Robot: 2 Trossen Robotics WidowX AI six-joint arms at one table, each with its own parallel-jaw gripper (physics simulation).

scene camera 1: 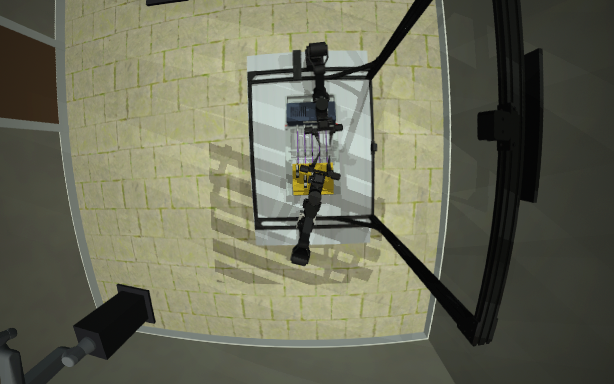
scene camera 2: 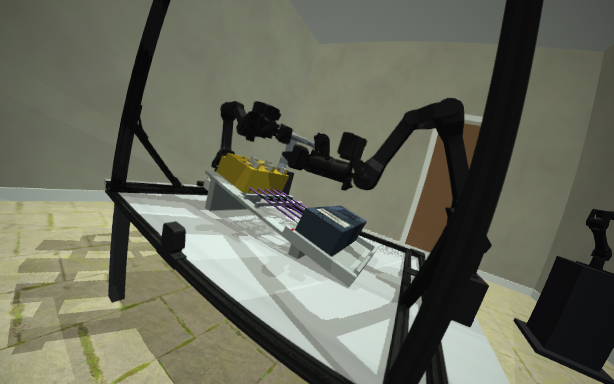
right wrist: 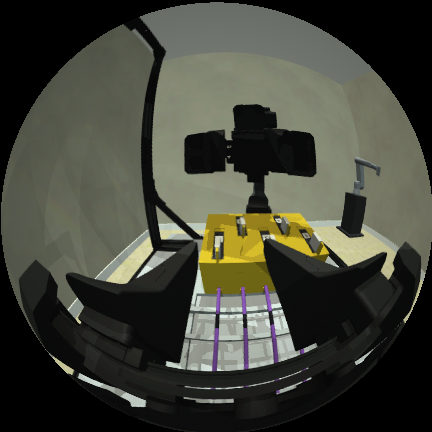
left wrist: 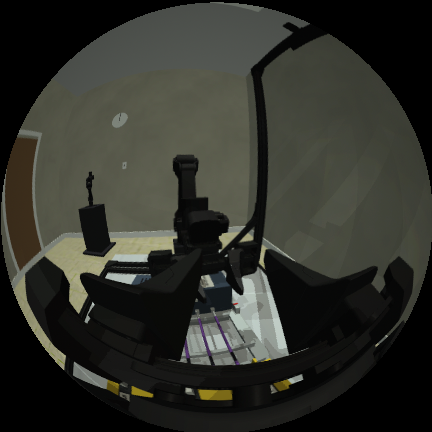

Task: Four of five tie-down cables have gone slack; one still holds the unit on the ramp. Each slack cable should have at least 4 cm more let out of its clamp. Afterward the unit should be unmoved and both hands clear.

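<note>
The dark blue unit [scene camera 1: 297, 114] [scene camera 2: 327, 231] [left wrist: 218, 298] sits low on the grey ramp [scene camera 2: 327, 270]. Purple cables [scene camera 1: 298, 145] [left wrist: 223, 338] [right wrist: 245, 345] run from it to the yellow clamp block [scene camera 1: 325, 188] [scene camera 2: 250, 177] [right wrist: 232, 275] at the ramp's high end. Grey levers stand in slots on the block; one lever [right wrist: 218, 246] is at its left edge, and a finger partly hides another. Which cables are slack, I cannot tell. My left gripper [scene camera 1: 323, 156] is partly open and empty above the block's cable side. My right gripper [scene camera 1: 325, 145] [right wrist: 231, 246] is partly open and empty above the cables, facing it.
A black frame [scene camera 1: 252, 150] [scene camera 2: 215, 290] borders the white table [scene camera 2: 280, 285], with uprights at its corners. A small black camera box [scene camera 2: 173, 237] sits on the near rail. A red mark [scene camera 2: 292, 230] shows at the ramp's side beside the unit. The two grippers are close together.
</note>
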